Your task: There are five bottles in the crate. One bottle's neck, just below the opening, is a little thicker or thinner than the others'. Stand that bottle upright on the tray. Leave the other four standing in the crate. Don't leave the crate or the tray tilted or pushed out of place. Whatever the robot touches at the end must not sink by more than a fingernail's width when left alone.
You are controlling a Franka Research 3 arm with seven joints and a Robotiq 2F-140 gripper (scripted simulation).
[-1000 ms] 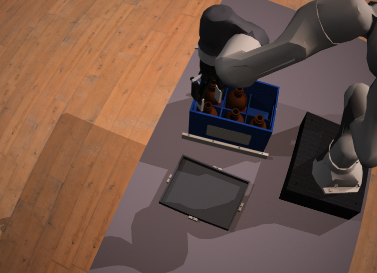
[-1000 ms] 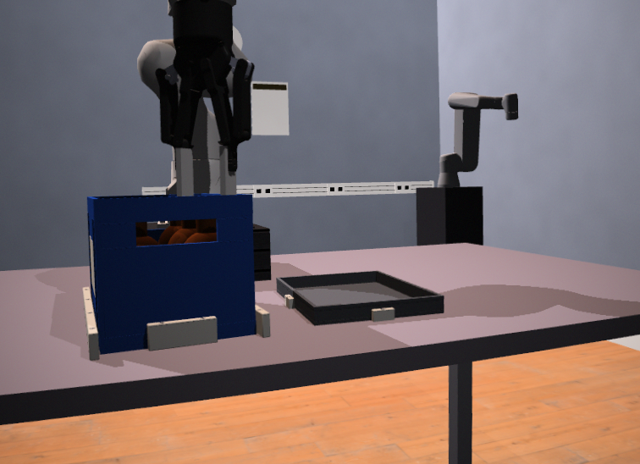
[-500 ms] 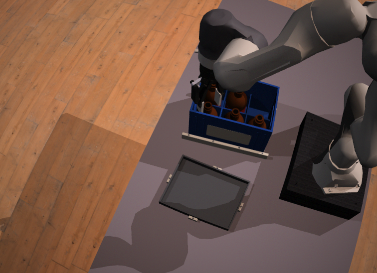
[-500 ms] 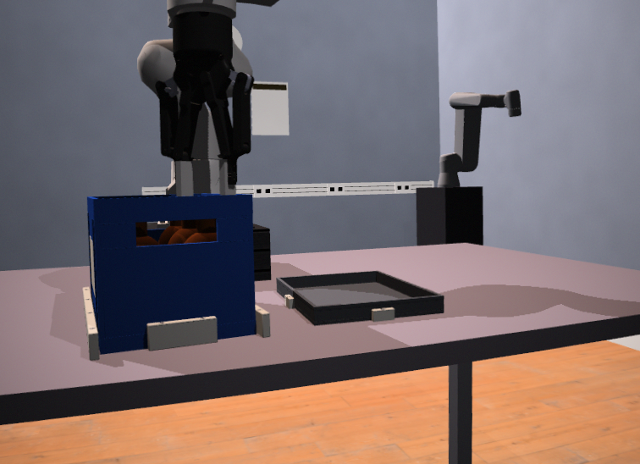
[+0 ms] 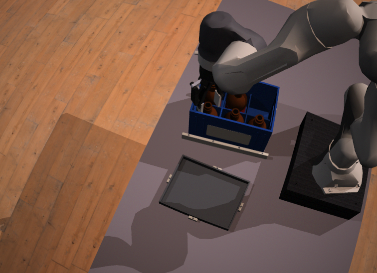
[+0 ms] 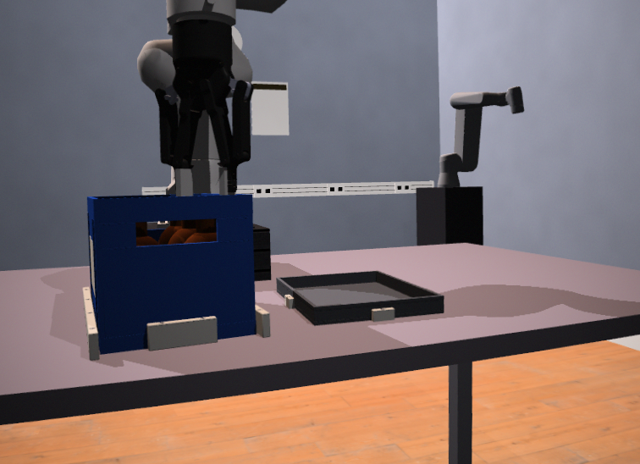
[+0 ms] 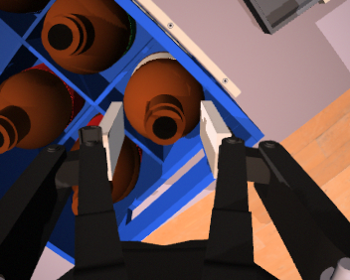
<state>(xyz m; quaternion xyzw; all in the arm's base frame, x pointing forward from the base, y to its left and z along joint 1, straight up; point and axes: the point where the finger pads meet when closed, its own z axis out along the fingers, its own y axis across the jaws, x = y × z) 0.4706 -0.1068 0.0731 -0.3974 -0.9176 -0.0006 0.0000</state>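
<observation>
Right now my hand is 90 mm past the crate, 40 mm to the left of it and 90 mm above it. The rest, counted from my hand: bottle (170 mm behind, 90 mm below); then dark tray (60 mm behind, 240 mm to the left, 160 mm below).
</observation>
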